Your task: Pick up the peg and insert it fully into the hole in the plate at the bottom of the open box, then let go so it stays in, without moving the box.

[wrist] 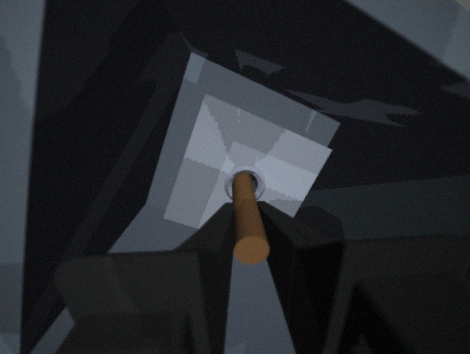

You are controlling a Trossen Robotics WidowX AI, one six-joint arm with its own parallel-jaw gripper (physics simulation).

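Places are measured from the arm's base along level axes (x ahead, y left, z up), in millimetres.
Pixels of known places: gripper, between the fingertips: (244, 209).
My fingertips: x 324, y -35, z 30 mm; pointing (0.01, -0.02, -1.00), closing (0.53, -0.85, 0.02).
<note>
For each thing: its middle in the pictures, then the offset to it from my fingertips. "spot": a spot on its surface instead.
- orange-brown round peg, middle of its body: (244, 202) dx +3, dy +2, dz -3 mm
- ringed hole, a spot on its surface: (260, 186) spot: dx +10, dy -10, dz -25 mm
- pale square plate, middle of its body: (241, 174) dx +5, dy -1, dz -50 mm
- open box, a spot on its surface: (34, 125) spot: dx +19, dy +72, dz +53 mm
An orange-brown round peg (247, 215) is held between the dark fingers of my gripper (244, 209), which is shut on it. The peg's far end lies over the left part of the ringed hole (260, 186) in the pale square plate (200, 135). A dark crescent of the hole shows at the right of the peg's end. Whether the tip is in the hole or just above it, I cannot tell. The plate lies at the bottom of the open box (34, 125), whose blue-grey and dark walls surround the view. The fingers hide the plate's near part.
The box's dark inner walls rise at the left, at the top and at the right (390, 150) of the plate. A grey strip of box floor (260, 305) shows between the fingers. Part of the rim crosses the upper right corner.
</note>
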